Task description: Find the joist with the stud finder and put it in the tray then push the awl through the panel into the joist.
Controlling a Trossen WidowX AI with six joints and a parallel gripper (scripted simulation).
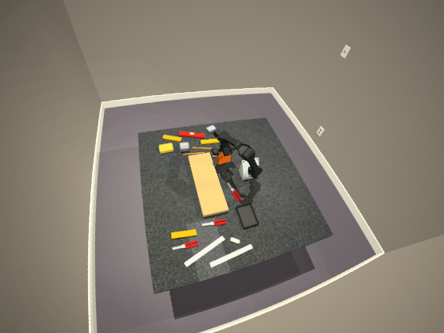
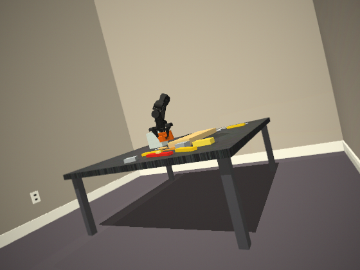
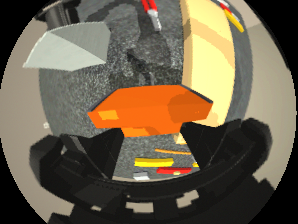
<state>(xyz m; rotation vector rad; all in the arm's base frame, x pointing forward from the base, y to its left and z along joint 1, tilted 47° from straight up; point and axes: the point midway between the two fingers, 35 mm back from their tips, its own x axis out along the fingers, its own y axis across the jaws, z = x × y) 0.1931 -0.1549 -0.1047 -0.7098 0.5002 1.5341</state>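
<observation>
Right now my gripper tip is 10 mm to the right of the orange stud finder and 10 mm short of it. From my gripper tip the other things lie so: awl: 70 mm below, 50 mm to the right, 20 mm behind; grey block: 270 mm ahead, 200 mm to the right, 60 mm below; red level: 340 mm to the right, 180 mm ahead, 60 mm below.
</observation>
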